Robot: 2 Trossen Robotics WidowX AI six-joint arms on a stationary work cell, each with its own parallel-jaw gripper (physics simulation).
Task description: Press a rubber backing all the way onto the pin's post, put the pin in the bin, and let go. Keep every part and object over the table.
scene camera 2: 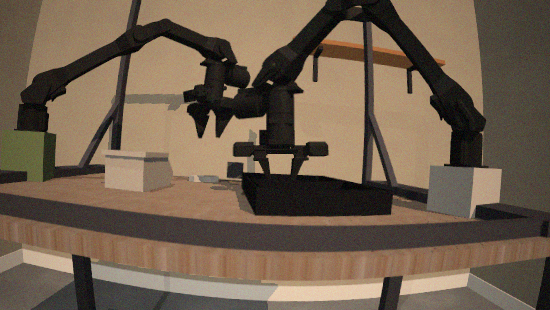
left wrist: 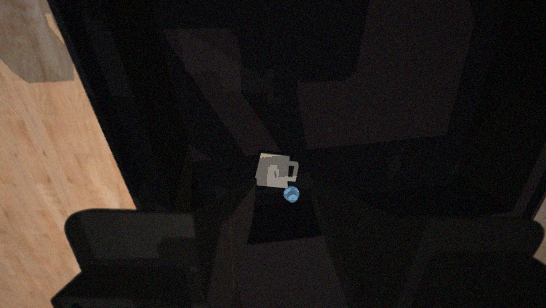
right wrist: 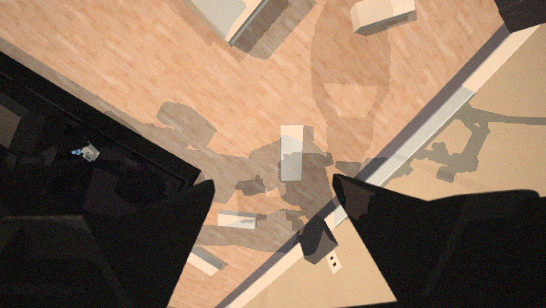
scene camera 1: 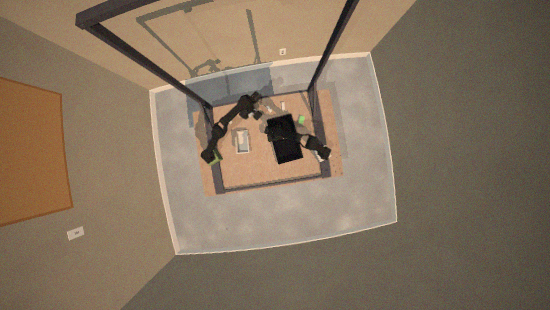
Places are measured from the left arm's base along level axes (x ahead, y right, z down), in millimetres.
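Pixels of known places: left gripper, fingertip midpoint: (left wrist: 284, 185) (right wrist: 81, 152); right gripper, fingertip midpoint: (scene camera 2: 208, 137) (right wrist: 274, 182) (scene camera 1: 251, 112); left arm's base, link origin: (scene camera 1: 323, 153); right arm's base, link origin: (scene camera 1: 210, 157).
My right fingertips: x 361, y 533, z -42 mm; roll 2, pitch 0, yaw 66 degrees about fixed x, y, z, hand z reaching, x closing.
Note:
Ahead of a thing's pixels: the offset from my right fingertips to its top centre. "pt": to the spot under its first point.
A small grey mug-shaped pin @(dy -253, dx -112, dz +107 mm) (left wrist: 270, 172) (right wrist: 90, 152) lies inside the black bin @(dy -291, dx -144, dz +84 mm) (scene camera 1: 289, 152) (scene camera 2: 322, 202) (left wrist: 112, 130) (right wrist: 110, 124). A blue rubber backing @(dy -273, dx -117, dz +110 mm) (left wrist: 291, 194) (right wrist: 76, 152) shows at the pin's lower corner in the left wrist view; whether it is seated on the post cannot be made out. My left gripper (scene camera 1: 276, 131) (scene camera 2: 280, 176) is partly open and empty, pointing down into the bin above the pin. My right gripper (scene camera 1: 257, 109) (scene camera 2: 209, 134) (right wrist: 274, 182) is wide open and empty, above the table beside the bin.
An open whitish box @(pt dy -229, dx +210, dz +117 mm) (scene camera 1: 243, 151) (scene camera 2: 125, 172) stands on the table, apart from the bin. Pale blocks @(dy +31, dx +3, dz +105 mm) (right wrist: 291, 162) @(dy -5, dx -140, dz +109 mm) (right wrist: 237, 221) lie below my right gripper. A green block @(dy -209, dx -342, dz +105 mm) (scene camera 1: 301, 119) is beside the bin. Dark frame posts (scene camera 2: 368, 100) stand around the table.

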